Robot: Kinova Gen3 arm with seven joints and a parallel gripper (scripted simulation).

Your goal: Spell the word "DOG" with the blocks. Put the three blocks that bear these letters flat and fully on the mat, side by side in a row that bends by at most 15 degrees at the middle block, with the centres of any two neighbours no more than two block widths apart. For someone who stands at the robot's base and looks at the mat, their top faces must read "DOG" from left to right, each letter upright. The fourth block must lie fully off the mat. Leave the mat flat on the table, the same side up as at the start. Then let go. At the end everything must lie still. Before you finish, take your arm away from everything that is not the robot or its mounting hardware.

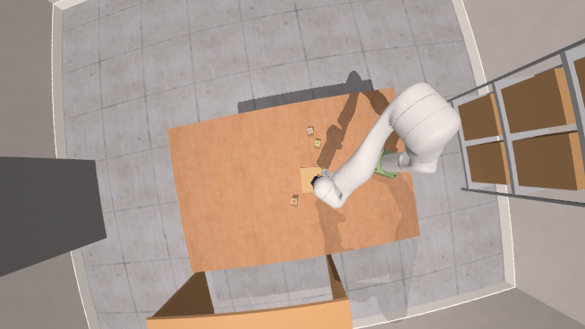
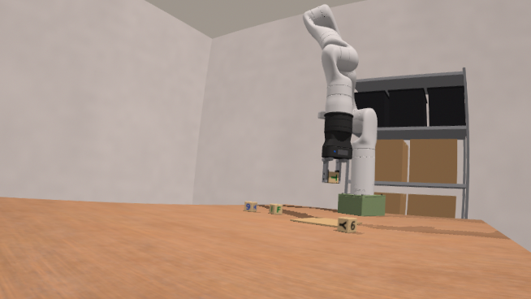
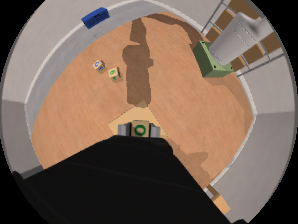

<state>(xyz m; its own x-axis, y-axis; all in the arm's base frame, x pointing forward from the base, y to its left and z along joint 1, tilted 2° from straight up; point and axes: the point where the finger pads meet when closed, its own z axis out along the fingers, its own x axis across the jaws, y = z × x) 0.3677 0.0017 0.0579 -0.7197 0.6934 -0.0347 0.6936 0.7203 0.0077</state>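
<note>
Now: the tan mat 30 mm ahead of my hand, 10 mm to the left of it and 120 mm below it. Also, from my hand: green-lettered block 30 mm behind, 180 mm to the right, 110 mm below; then wooden block right at my hand; then blue-lettered block 10 mm behind, 260 mm to the right, 110 mm below.
</note>
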